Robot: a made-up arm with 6 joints. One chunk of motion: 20 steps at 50 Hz.
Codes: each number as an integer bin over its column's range. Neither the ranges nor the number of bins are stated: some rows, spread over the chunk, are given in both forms.
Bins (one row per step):
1: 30 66 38 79 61 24
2: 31 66 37 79 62 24
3: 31 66 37 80 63 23
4: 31 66 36 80 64 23
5: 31 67 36 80 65 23
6: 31 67 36 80 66 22
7: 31 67 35 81 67 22
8: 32 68 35 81 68 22
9: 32 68 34 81 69 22
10: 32 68 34 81 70 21
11: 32 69 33 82 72 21
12: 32 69 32 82 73 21
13: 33 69 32 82 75 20
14: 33 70 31 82 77 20
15: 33 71 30 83 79 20
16: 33 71 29 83 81 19
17: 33 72 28 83 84 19
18: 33 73 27 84 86 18
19: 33 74 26 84 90 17
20: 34 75 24 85 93 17
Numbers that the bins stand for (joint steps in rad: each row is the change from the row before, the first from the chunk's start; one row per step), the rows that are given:
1: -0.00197 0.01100 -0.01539 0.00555 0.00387 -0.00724
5: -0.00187 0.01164 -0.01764 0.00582 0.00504 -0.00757
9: -0.00177 0.01227 -0.01988 0.00609 0.00621 -0.00789
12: -0.00177 0.01291 -0.02212 0.00636 0.00738 -0.00821
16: -0.00167 0.01418 -0.02548 0.00664 0.00973 -0.00886
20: -0.00157 0.01673 -0.03109 0.00718 0.01324 -0.00951
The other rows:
2: -0.00187 0.01100 -0.01652 0.00555 0.00416 -0.00724
3: -0.00187 0.01100 -0.01652 0.00582 0.00445 -0.00757
4: -0.00187 0.01100 -0.01764 0.00582 0.00475 -0.00757
6: -0.00187 0.01164 -0.01764 0.00582 0.00533 -0.00789
7: -0.00187 0.01164 -0.01876 0.00609 0.00563 -0.00789
8: -0.00177 0.01227 -0.01876 0.00609 0.00592 -0.00789
10: -0.00177 0.01227 -0.01988 0.00609 0.00651 -0.00821
11: -0.00177 0.01291 -0.02100 0.00636 0.00709 -0.00821
13: -0.00167 0.01291 -0.02212 0.00636 0.00797 -0.00854
14: -0.00167 0.01355 -0.02324 0.00636 0.00856 -0.00854
15: -0.00167 0.01418 -0.02436 0.00664 0.00914 -0.00854
17: -0.00167 0.01482 -0.02661 0.00664 0.01061 -0.00886
18: -0.00167 0.01545 -0.02773 0.00691 0.01119 -0.00918
19: -0.00167 0.01609 -0.02885 0.00691 0.01236 -0.00951

